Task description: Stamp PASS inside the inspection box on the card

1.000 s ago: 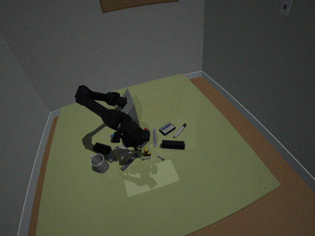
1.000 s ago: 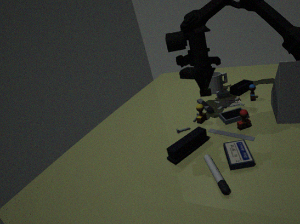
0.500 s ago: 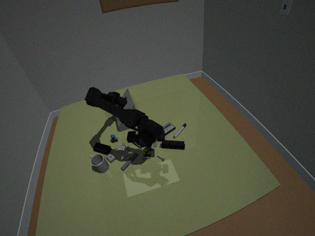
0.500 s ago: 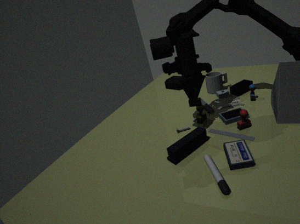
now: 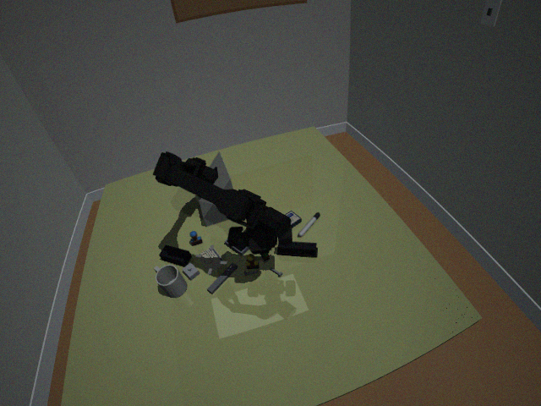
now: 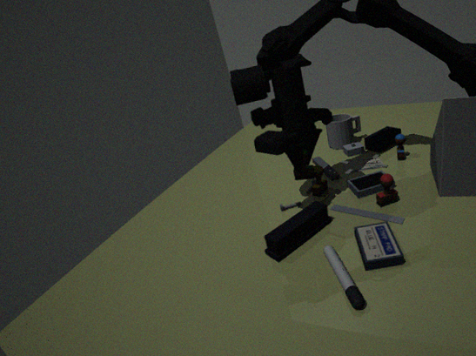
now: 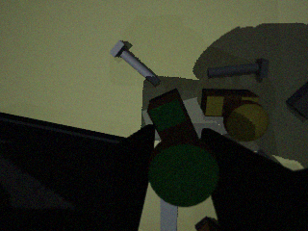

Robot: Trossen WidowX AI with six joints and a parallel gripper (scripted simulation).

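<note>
Now: gripper tip 60 mm above the yellow-knobbed stamp, 50 mm to the left of it and 10 mm past it. Round my gripper tip: ruler 130 mm behind, 80 mm below, 20 mm to the left; green-knobbed stamp right at my gripper tip; black bar 120 mm to the left, 70 mm below, 30 mm behind.
</note>
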